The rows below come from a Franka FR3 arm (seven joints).
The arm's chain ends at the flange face. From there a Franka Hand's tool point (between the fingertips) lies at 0.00 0.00 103.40 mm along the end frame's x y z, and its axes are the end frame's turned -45 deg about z.
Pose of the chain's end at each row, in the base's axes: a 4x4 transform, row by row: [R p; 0 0 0 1], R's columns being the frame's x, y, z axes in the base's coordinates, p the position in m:
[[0.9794 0.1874 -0.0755 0.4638], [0.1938 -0.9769 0.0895 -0.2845], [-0.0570 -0.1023 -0.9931 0.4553], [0 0 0 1]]
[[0.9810 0.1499 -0.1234 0.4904], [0.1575 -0.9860 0.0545 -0.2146], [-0.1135 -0.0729 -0.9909 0.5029], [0 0 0 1]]
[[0.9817 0.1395 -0.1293 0.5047], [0.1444 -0.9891 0.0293 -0.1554], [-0.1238 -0.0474 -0.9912 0.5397], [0 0 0 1]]
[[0.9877 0.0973 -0.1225 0.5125], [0.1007 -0.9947 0.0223 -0.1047], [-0.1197 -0.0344 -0.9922 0.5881], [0 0 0 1]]
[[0.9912 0.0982 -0.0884 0.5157], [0.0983 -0.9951 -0.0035 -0.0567], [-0.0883 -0.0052 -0.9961 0.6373], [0 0 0 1]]
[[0.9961 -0.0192 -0.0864 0.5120], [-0.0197 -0.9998 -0.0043 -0.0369], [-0.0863 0.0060 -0.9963 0.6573], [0 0 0 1]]
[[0.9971 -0.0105 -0.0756 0.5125], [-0.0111 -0.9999 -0.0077 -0.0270], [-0.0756 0.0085 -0.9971 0.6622], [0 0 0 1]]
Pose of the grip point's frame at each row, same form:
[[0.5600 0.8251 -0.0755 0.4560], [0.8278 -0.5537 0.0895 -0.2752], [0.0320 -0.1126 -0.9931 0.3526], [0 0 0 1]]
[[0.5877 0.7997 -0.1234 0.4776], [0.8086 -0.5858 0.0545 -0.2090], [-0.0287 -0.1318 -0.9909 0.4004], [0 0 0 1]]
[[0.5955 0.7928 -0.1293 0.4913], [0.8015 -0.5973 0.0293 -0.1524], [-0.0540 -0.1211 -0.9912 0.4372], [0 0 0 1]]
[[0.6296 0.7672 -0.1225 0.4998], [0.7746 -0.6322 0.0223 -0.1024], [-0.0603 -0.1090 -0.9922 0.4855], [0 0 0 1]]
[[0.6314 0.7703 -0.0884 0.5066], [0.7732 -0.6341 -0.0035 -0.0571], [-0.0588 -0.0661 -0.9961 0.5343], [0 0 0 1]]
[[0.7179 0.6908 -0.0864 0.5031], [0.6930 -0.7209 -0.0043 -0.0373], [-0.0653 -0.0568 -0.9963 0.5543], [0 0 0 1]]
[[0.7125 0.6976 -0.0756 0.5047], [0.6992 -0.7149 -0.0077 -0.0278], [-0.0595 -0.0474 -0.9971 0.5591], [0 0 0 1]]

